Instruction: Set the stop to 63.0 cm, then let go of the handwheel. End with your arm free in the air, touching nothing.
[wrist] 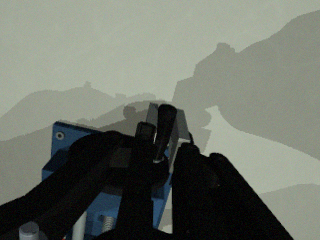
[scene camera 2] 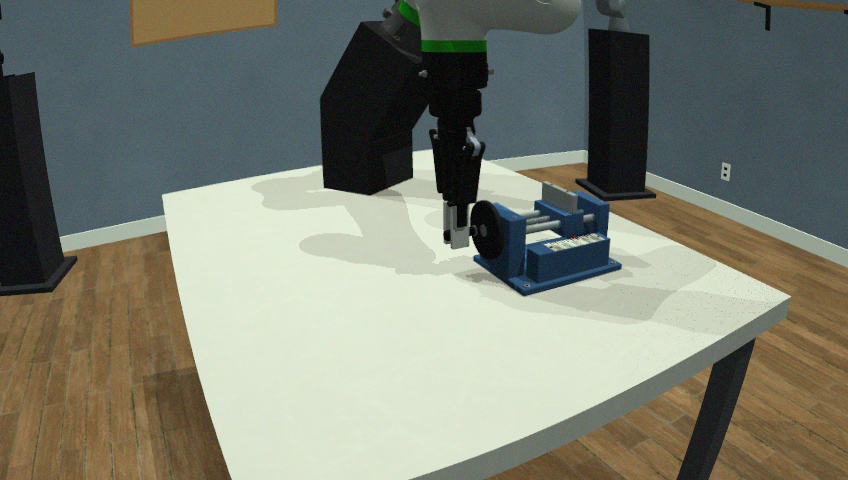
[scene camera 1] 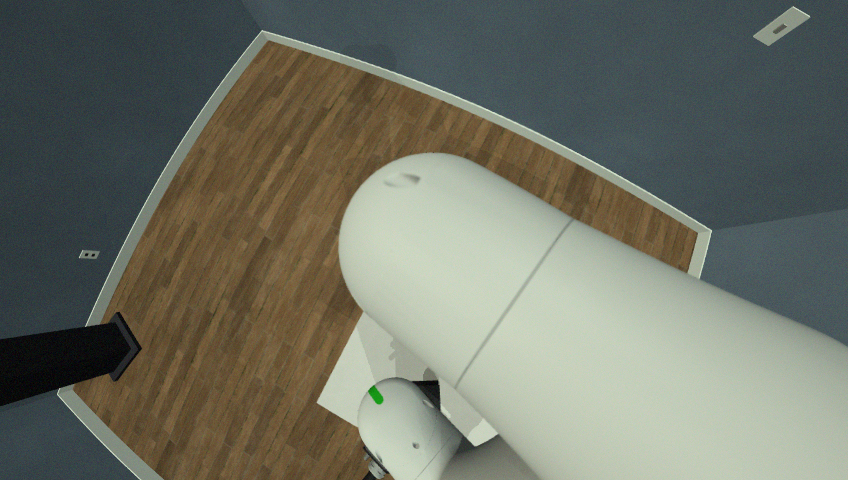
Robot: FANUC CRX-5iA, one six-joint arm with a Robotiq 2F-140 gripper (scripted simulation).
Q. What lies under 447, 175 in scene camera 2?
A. My gripper.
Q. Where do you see a stop block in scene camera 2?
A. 559, 204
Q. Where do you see a handwheel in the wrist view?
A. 160, 174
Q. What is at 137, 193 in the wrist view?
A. My gripper.
